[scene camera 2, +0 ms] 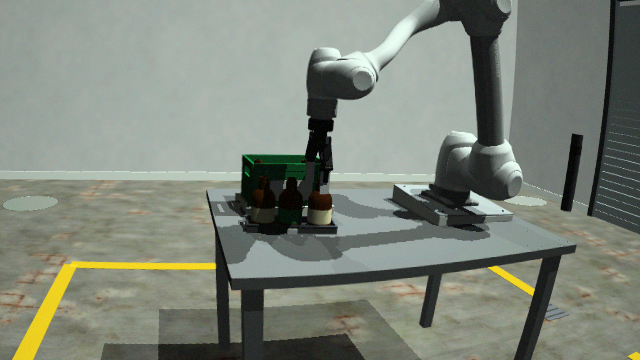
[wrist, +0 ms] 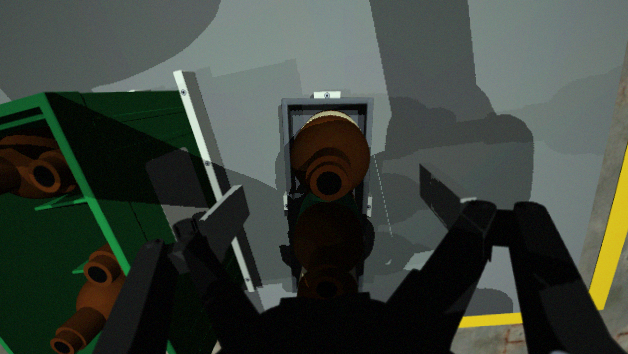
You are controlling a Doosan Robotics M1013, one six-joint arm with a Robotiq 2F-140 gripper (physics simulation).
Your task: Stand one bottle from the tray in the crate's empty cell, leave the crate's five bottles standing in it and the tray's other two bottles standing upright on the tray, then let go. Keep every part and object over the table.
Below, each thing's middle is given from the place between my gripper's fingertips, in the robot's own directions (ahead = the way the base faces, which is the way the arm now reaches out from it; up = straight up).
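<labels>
Brown bottle [scene camera 2: 319, 211]: my hand is 20 mm past it and 50 mm above it. Counted from my hand, the green-labelled bottle [scene camera 2: 290, 205] is 20 mm to the right, 70 mm ahead and 50 mm below; the pale rail [wrist: 193, 102] is 10 mm ahead, 150 mm to the right and 120 mm below.
</labels>
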